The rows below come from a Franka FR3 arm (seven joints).
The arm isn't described. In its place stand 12 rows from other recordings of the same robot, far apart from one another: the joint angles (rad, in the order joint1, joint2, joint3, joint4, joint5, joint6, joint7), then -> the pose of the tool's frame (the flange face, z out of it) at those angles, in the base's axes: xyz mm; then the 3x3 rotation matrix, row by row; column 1 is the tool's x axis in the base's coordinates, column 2 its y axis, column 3 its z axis.
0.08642, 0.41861, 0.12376, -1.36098, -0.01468, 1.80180, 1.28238 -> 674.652, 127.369, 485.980; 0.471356, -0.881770, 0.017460; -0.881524, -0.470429, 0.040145; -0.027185, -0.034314, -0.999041
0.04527, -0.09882, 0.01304, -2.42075, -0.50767, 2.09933, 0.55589 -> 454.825, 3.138, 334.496; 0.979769, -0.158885, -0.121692; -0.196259, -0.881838, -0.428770; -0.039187, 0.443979, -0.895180
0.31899, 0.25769, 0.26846, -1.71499, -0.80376, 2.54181, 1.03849 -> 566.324, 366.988, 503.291; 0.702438, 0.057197, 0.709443; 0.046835, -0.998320, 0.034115; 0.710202, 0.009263, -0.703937
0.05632, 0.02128, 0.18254, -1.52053, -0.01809, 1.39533, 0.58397 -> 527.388, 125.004, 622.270; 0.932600, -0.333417, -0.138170; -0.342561, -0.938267, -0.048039; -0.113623, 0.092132, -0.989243
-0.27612, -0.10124, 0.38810, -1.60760, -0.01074, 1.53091, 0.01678 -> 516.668, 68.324, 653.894; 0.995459, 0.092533, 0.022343; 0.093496, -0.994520, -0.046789; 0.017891, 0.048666, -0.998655
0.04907, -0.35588, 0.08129, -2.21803, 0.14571, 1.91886, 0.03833 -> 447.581, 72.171, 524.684; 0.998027, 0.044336, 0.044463; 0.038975, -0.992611, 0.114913; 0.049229, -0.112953, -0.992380
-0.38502, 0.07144, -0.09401, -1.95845, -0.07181, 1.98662, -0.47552 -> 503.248, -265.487, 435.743; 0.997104, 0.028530, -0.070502; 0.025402, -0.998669, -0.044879; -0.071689, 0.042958, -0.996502
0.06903, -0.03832, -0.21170, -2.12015, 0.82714, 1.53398, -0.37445 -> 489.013, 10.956, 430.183; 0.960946, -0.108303, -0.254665; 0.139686, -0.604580, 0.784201; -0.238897, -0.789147, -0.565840
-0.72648, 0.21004, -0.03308, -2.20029, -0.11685, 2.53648, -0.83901 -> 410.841, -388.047, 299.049; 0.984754, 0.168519, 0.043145; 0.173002, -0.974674, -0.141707; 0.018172, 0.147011, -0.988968
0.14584, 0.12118, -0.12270, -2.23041, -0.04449, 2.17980, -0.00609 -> 519.303, 10.404, 305.093; 0.983846, 0.061250, -0.168211; 0.052653, -0.997091, -0.055104; -0.171097, 0.045358, -0.984210
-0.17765, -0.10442, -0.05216, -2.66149, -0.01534, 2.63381, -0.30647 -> 414.728, -96.218, 281.157; 0.993292, 0.088769, 0.074099; 0.090433, -0.995713, -0.019408; 0.072059, 0.025979, -0.997062
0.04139, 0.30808, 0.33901, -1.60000, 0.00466, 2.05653, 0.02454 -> 625.877, 224.162, 477.367; 0.936345, 0.331237, 0.116361; 0.312225, -0.937206, 0.155436; 0.160541, -0.109211, -0.980969
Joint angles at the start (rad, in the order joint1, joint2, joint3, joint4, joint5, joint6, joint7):
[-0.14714 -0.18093 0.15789 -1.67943 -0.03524 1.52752 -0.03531]
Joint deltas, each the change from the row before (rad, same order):
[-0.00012 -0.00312 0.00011 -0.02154 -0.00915 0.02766 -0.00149]
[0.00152 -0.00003 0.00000 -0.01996 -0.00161 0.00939 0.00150]
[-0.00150 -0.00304 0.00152 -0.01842 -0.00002 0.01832 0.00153]
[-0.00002 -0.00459 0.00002 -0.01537 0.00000 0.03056 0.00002]
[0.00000 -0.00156 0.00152 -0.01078 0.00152 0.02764 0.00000]
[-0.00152 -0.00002 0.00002 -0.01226 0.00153 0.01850 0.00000]
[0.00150 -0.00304 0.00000 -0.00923 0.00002 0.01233 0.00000]
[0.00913 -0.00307 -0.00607 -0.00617 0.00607 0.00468 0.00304]
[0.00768 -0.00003 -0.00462 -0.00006 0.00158 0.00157 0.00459]
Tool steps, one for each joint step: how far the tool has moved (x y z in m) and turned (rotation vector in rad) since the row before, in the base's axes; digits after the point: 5 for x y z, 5 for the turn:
[0.00191 -0.00095 -0.00600 -0.00967 -0.00914 0.00219]
[0.00085 0.00038 -0.00852 -0.00168 0.01043 0.00008]
[0.00075 0.00011 -0.00558 -0.00072 -0.00294 -0.00069]
[0.00150 0.00023 -0.00224 -0.00055 -0.01965 0.00184]
[0.00213 0.00112 -0.00183 0.00117 -0.01827 0.00326]
[0.00160 -0.00063 -0.00413 0.00159 -0.00620 -0.00052]
[0.00008 0.00085 -0.00176 -0.00039 -0.00608 0.00212]
[-0.00070 0.00190 -0.00095 0.00704 -0.00185 0.00015]
[0.00006 0.00147 0.00020 0.00288 -0.00193 -0.00135]

